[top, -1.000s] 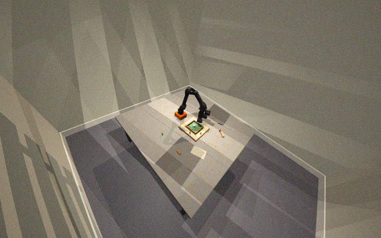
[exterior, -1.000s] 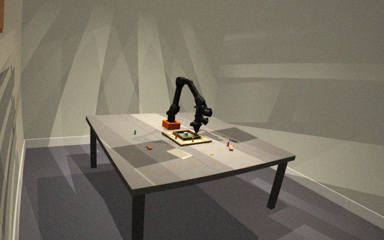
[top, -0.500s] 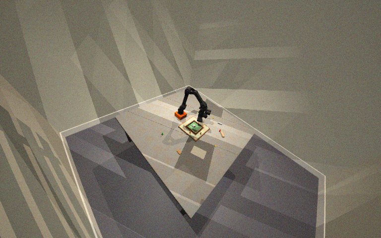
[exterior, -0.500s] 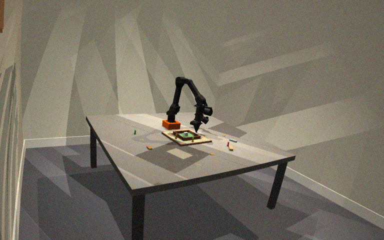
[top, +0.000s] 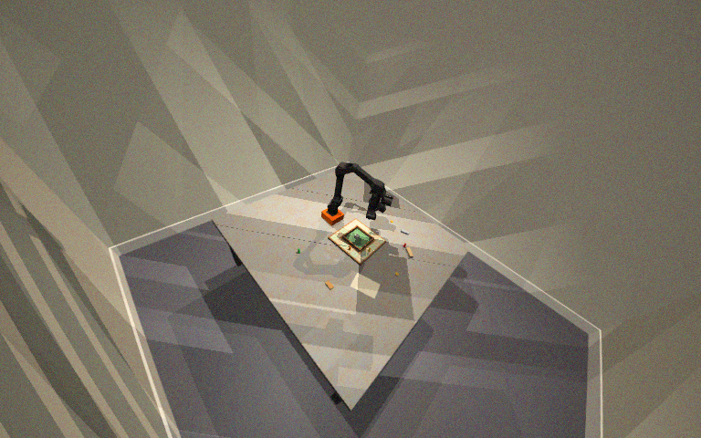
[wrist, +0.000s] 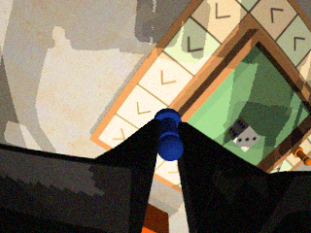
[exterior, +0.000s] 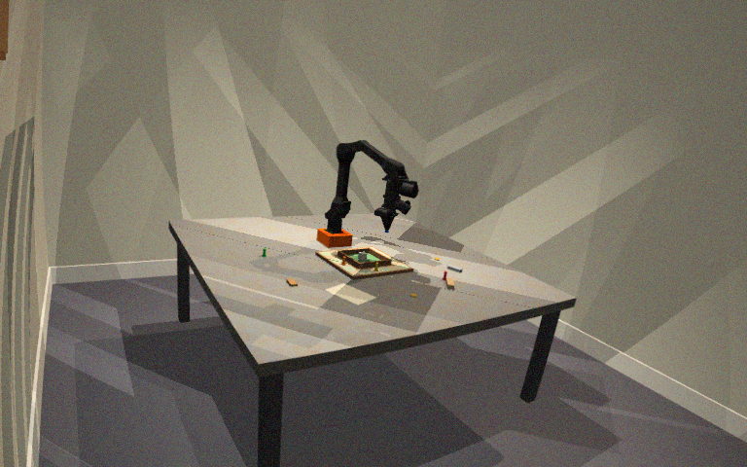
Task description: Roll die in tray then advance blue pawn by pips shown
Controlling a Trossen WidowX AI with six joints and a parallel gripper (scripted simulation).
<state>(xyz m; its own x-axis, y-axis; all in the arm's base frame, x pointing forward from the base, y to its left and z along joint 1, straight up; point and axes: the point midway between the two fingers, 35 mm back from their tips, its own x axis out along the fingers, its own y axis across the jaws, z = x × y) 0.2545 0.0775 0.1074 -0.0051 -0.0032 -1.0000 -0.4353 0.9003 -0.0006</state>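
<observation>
The white die lies 12 cm to the right of my gripper tip and 10 cm below it. Round my gripper tip: blue pawn: 1 cm above; then green tray: 1 cm ahead, 12 cm to the right, 12 cm below; then yellow pawn: 12 cm ahead, 15 cm to the right, 10 cm below.
</observation>
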